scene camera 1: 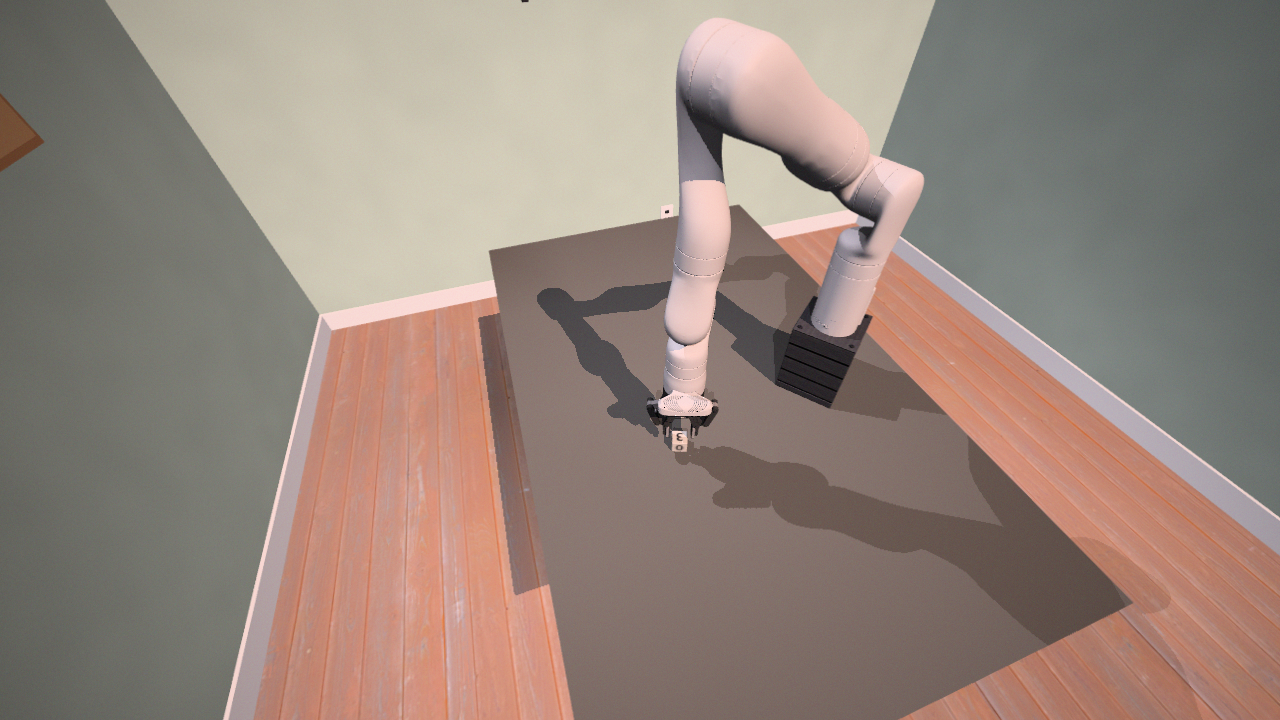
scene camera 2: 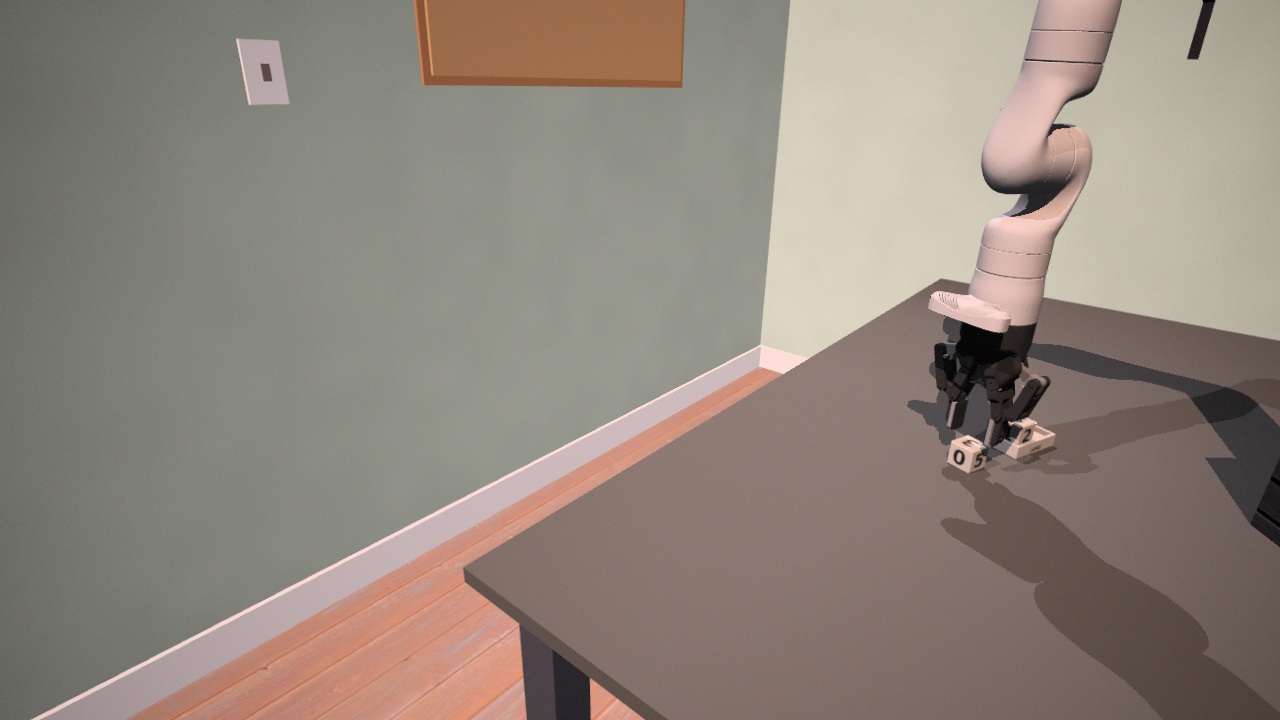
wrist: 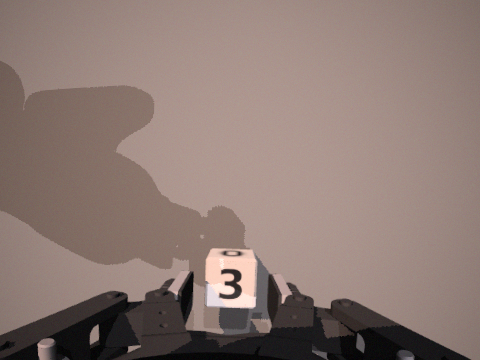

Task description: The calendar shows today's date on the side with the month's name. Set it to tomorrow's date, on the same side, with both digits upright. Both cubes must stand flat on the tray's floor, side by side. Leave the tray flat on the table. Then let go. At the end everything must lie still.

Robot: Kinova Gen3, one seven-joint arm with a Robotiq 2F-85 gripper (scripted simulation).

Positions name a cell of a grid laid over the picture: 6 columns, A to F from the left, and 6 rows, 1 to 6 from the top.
Labels:
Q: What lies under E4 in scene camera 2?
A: A pale tray.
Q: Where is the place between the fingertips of my gripper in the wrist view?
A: At C5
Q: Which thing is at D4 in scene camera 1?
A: My gripper.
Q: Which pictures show my gripper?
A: Scene camera 1, scene camera 2 and the wrist view: all of them.

